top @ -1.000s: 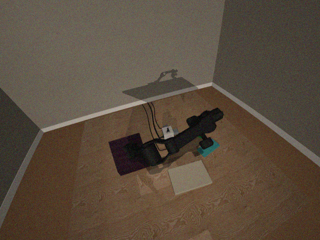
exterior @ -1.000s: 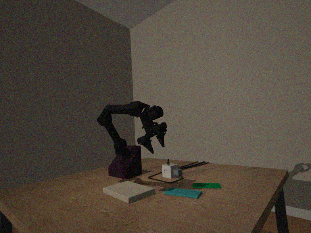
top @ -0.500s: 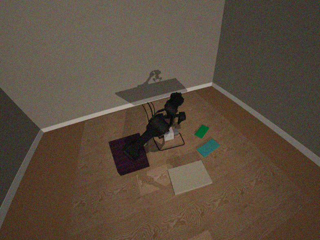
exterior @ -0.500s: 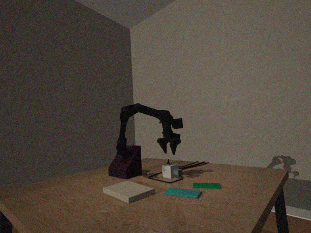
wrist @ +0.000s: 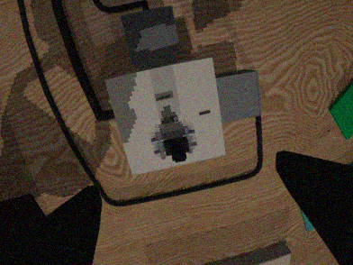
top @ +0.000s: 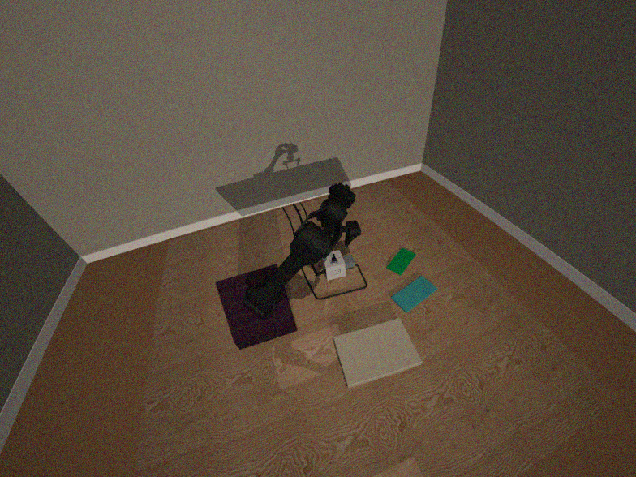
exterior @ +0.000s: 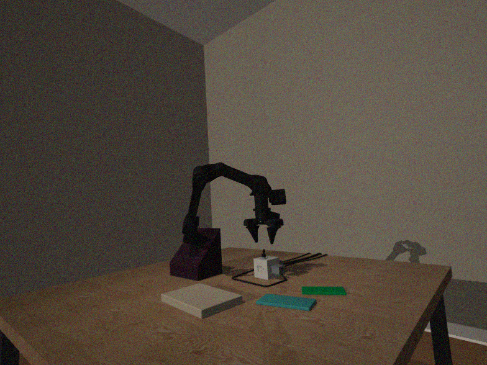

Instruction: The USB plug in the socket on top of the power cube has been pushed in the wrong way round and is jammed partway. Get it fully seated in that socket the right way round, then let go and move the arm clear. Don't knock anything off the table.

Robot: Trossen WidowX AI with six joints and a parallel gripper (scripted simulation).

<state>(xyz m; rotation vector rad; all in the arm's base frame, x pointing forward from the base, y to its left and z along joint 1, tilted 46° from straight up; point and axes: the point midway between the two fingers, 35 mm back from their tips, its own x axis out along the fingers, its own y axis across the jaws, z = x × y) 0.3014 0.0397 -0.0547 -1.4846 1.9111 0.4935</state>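
My gripper tip is now 50 mm above the USB plug. Also, from my gripper tip: green flat block 270 mm ahead, 90 mm to the right, 130 mm below; then pale flat box 50 mm behind, 340 mm to the right, 130 mm below; then teal card 200 mm ahead, 240 mm to the right, 130 mm below.
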